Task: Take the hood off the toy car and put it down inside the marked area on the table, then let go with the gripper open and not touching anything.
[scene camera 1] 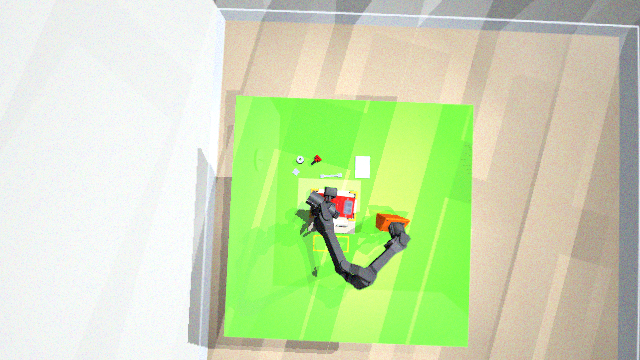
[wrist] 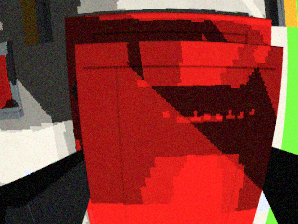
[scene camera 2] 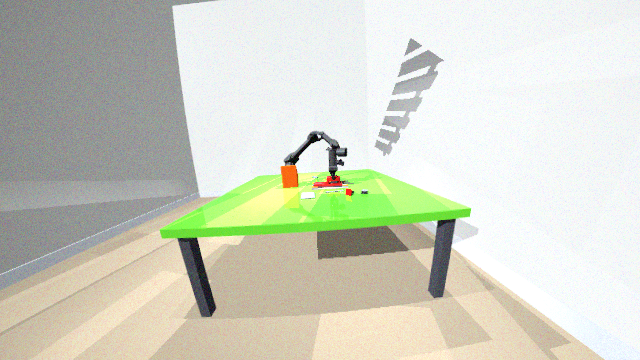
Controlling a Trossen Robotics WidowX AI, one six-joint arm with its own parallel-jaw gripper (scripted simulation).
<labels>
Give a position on a red hood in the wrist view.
166, 124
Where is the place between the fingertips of my gripper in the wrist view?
177, 158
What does my gripper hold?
A red hood.
</labels>
